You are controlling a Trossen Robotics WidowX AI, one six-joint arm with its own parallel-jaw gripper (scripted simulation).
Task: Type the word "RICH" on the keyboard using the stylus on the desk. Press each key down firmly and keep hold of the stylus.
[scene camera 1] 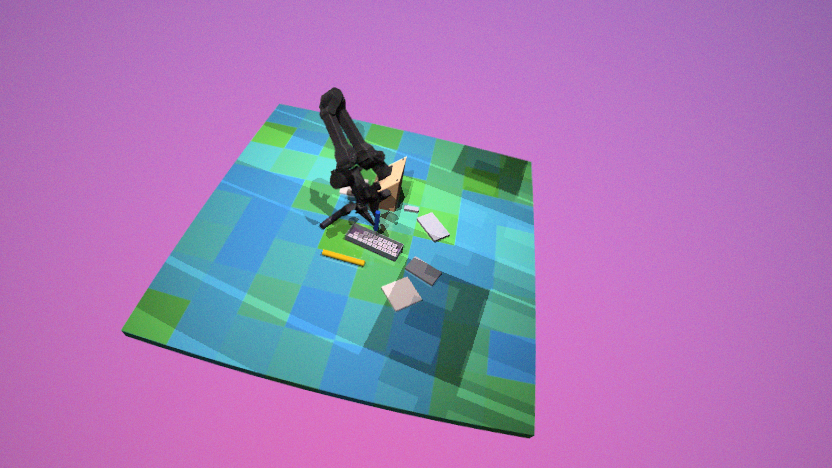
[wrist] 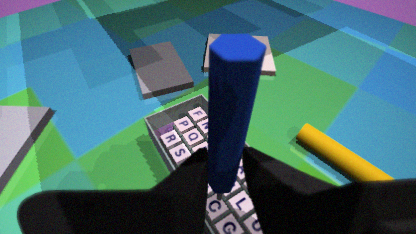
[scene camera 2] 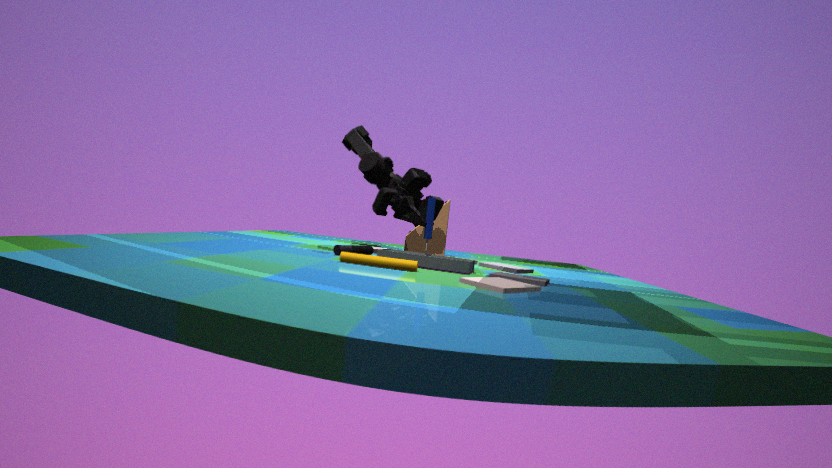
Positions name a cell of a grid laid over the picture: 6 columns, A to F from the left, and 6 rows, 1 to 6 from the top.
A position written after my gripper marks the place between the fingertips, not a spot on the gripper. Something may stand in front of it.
My gripper shows in scene camera 1 (C3), in the wrist view (D4) and in scene camera 2 (D3).
